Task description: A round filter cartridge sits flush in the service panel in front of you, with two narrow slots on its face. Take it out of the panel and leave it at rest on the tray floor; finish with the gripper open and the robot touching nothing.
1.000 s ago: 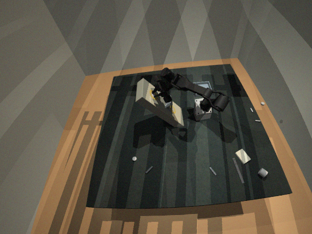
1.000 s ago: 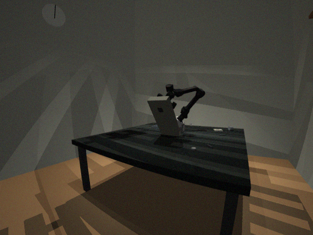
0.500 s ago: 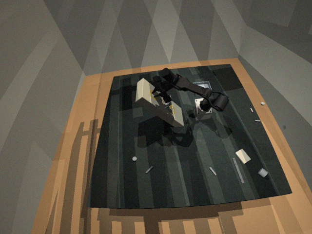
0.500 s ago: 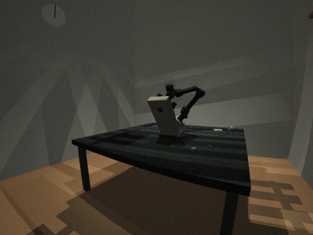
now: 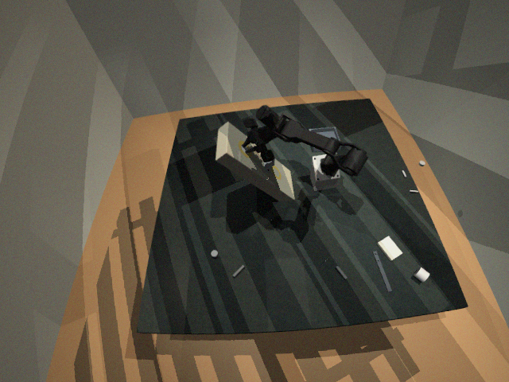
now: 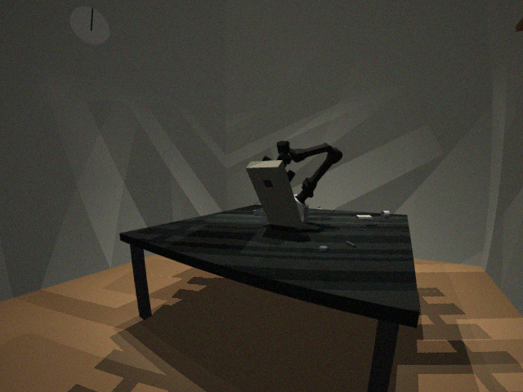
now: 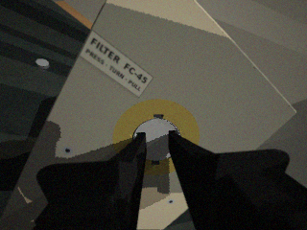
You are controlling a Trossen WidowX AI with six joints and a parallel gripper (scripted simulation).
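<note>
Now: gripper tip 10 mm short of the round filter cartridge and 10 mm above it. From my gripper tip the other things lie so: cream block: 550 mm behind, 410 mm to the left, 270 mm below; grey tray: 440 mm behind, 260 mm to the right, 260 mm below.
</note>
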